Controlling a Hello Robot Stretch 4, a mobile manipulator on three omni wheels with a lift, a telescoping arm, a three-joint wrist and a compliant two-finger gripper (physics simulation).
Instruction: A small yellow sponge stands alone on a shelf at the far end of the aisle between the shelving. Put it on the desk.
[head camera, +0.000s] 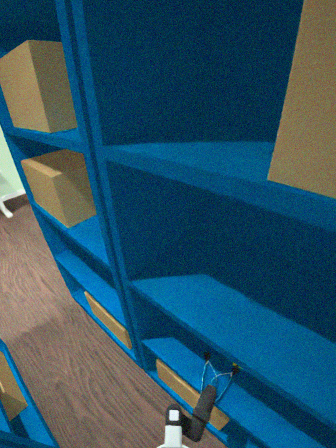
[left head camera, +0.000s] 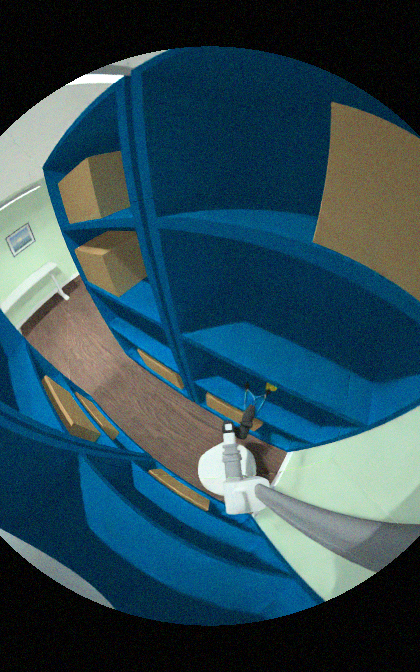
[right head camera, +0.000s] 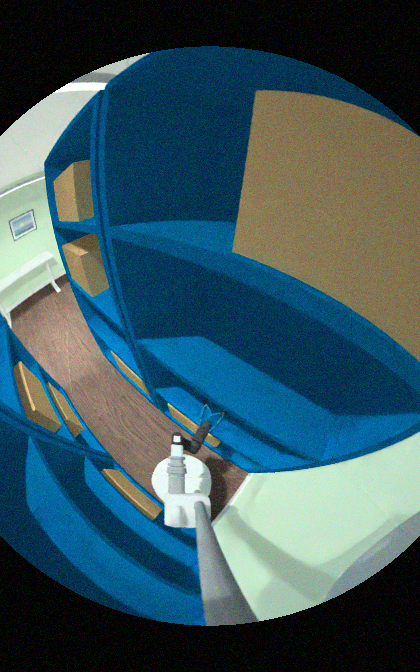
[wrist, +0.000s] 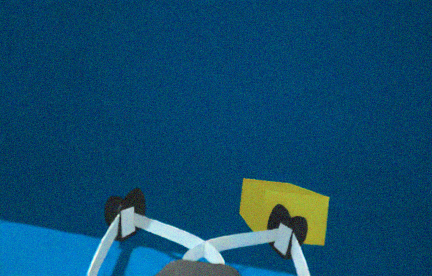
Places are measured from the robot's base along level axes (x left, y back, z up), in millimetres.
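Pixels of known places: gripper, fingertip midpoint: (head camera: 223, 357) (wrist: 207, 213).
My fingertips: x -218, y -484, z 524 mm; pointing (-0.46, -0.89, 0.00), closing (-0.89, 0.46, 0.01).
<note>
For each thing: its top centre in the pictures, then the offset to it from my fingertips. "pt": a spot on its surface instead. Level surfaces: height alone.
- yellow sponge, middle of its top: (wrist: 279, 186) dx -91, dy -10, dz +27 mm
- low shelf, its level: dz -18 mm
- large cardboard box, surface spot: (head camera: 310, 110) pt dx +72, dy +137, dz +990 mm
- flat box, middle of its top: (head camera: 204, 365) dx +60, dy -36, dz -205 mm
The yellow sponge (head camera: 237, 366) (left head camera: 271, 387) (wrist: 312, 207) is low in the shelving. In the wrist view it lies right of centre, behind the right fingertip, which covers part of it. My gripper (head camera: 221, 363) (left head camera: 257, 388) (right head camera: 214, 407) (wrist: 207, 213) is open, with its fingertips wide apart and nothing between them. It is at the low shelf (head camera: 172, 350) (wrist: 45, 245), below the middle shelf board, and the sponge is offset to its right. I cannot make out the sponge in the right head view. No desk can be identified with certainty.
A large cardboard box (head camera: 310, 110) (left head camera: 370, 190) (right head camera: 320, 190) stands on the upper shelf. A flat box (head camera: 182, 387) lies at the bottom below the gripper. More shelving with boxes (left head camera: 70, 410) lines the aisle's other side. A white bench or table (left head camera: 30, 291) (right head camera: 27, 272) stands beyond the wooden floor (left head camera: 125, 395).
</note>
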